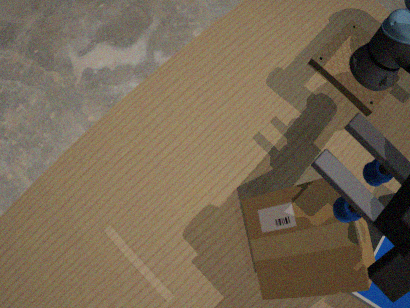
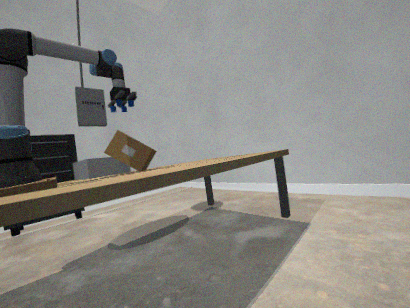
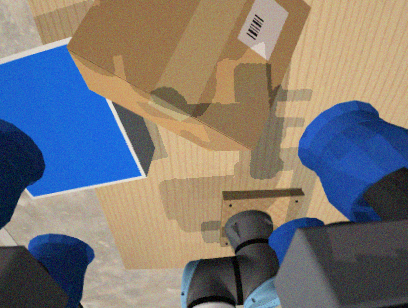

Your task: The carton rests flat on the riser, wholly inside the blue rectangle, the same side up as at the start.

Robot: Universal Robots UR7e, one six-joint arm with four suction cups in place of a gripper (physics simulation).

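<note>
The brown carton [image 1: 312, 272] [image 2: 141, 156] [image 3: 135, 45] is tilted, one lower edge down on the table and the opposite side raised over the edge of the grey riser [image 2: 92, 167] [image 3: 139, 135]. It seems to lean there; the contact is hidden. Its white barcode label [image 1: 270, 220] [image 3: 263, 25] shows. Part of the carton overhangs the blue rectangle [image 1: 388, 247] [image 3: 65, 125] on the riser's top, and much of it is outside. My gripper [image 1: 362, 191] [image 2: 122, 106] [image 3: 184, 200] has its blue suction cups free and hangs above the carton, apart from it.
The wooden table [image 1: 125, 165] [image 2: 225, 159] [image 3: 350, 60] carries the arm's base plate [image 1: 320, 75] [image 3: 225, 210]. A black drawer unit [image 2: 52, 150] stands behind the table, and a grey cabinet [image 2: 91, 115] is on the wall. Arm shadows fall across the carton and the table.
</note>
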